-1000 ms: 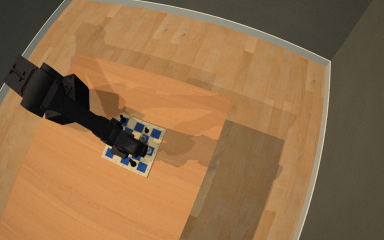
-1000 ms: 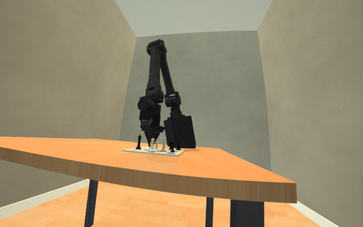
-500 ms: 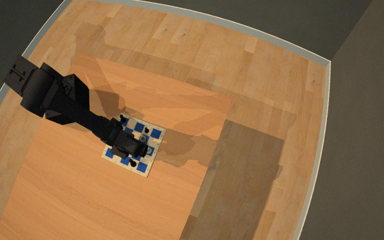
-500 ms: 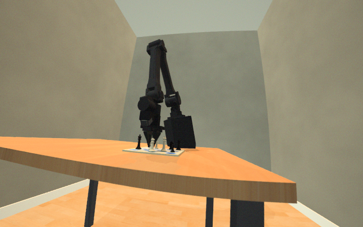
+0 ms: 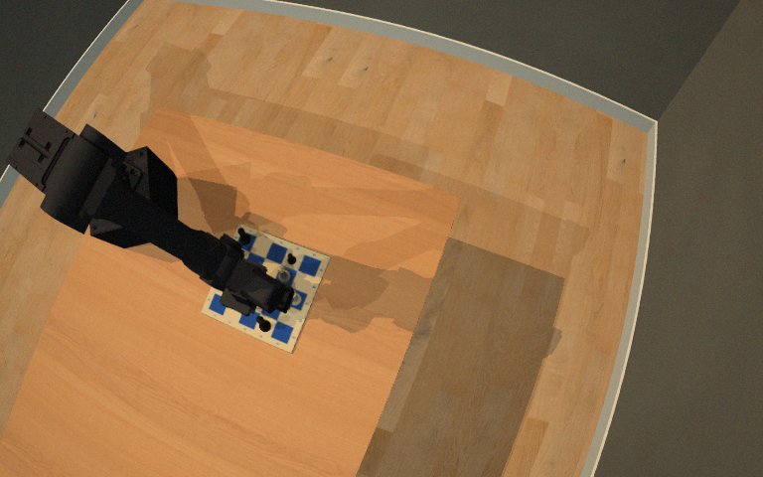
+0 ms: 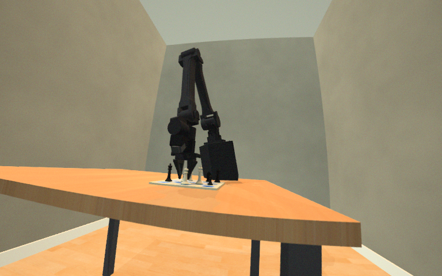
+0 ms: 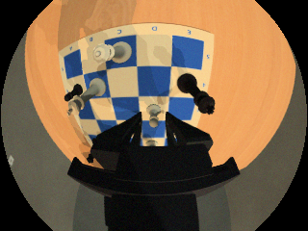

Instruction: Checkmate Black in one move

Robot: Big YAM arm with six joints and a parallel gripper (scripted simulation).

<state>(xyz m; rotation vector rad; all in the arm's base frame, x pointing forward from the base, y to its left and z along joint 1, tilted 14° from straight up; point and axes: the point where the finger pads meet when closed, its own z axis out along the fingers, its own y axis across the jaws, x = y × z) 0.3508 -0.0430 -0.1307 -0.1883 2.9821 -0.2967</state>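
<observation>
My hand is 40 mm to the right of the chessboard and 20 mm above it. From my hand the other things lie so: tall black piece: 50 mm ahead, 40 mm to the right, 20 mm above.
</observation>
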